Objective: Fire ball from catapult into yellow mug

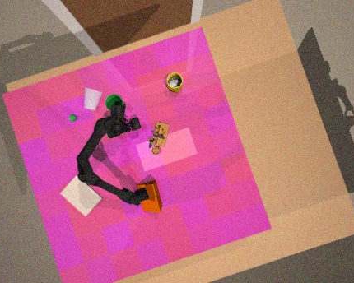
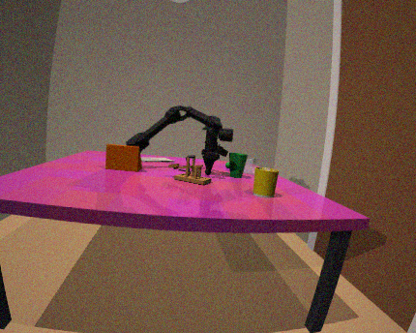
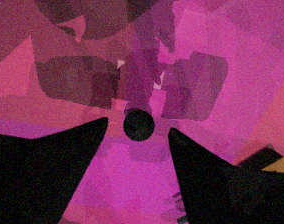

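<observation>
Now: gripper tip 10 mm above the dark ball. Round my gripper tip: green ball (270 mm to the left, 210 mm ahead); green mug (150 mm ahead, 20 mm to the right, 10 mm above); wooden catapult (140 mm behind, 120 mm to the right, 30 mm above).
</observation>
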